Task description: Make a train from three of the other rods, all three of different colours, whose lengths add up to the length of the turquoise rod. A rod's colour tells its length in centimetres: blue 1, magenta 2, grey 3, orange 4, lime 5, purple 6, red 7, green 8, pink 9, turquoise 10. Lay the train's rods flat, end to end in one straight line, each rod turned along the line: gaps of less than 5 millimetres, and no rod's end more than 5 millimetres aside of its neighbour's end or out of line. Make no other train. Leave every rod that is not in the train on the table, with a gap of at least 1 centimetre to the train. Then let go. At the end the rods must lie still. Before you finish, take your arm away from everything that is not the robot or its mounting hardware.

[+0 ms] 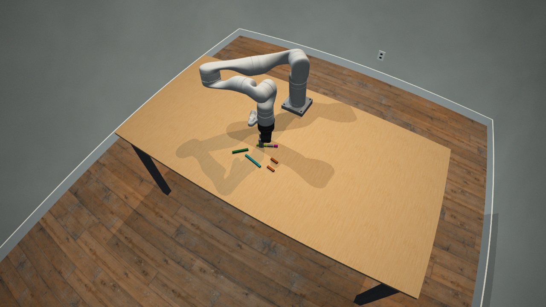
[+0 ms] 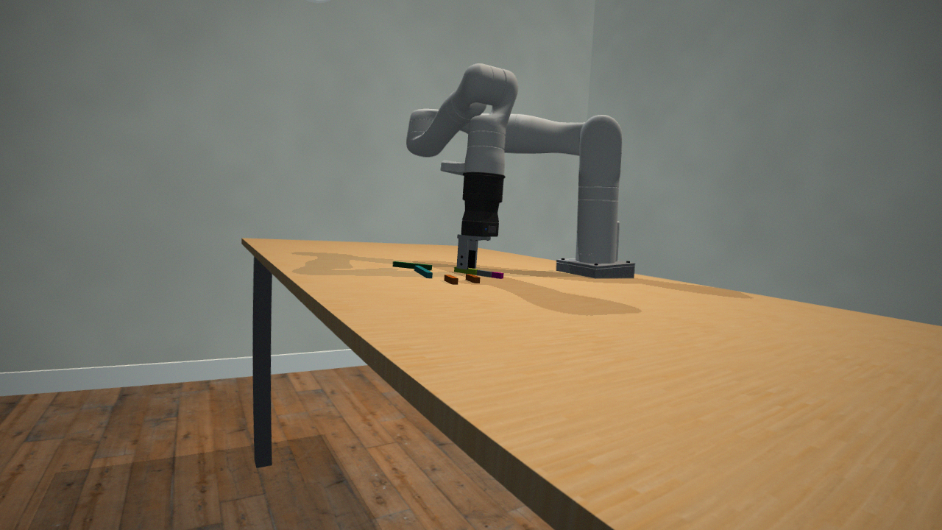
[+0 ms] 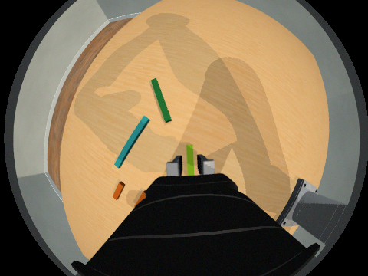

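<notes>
The lime rod is 20 mm below my hand. Also, from my hand: grey rod 20 mm behind, 40 mm to the left, 20 mm below; turquoise rod 100 mm ahead, 10 mm to the left, 20 mm below; magenta rod 30 mm behind, 60 mm to the left, 20 mm below.
</notes>
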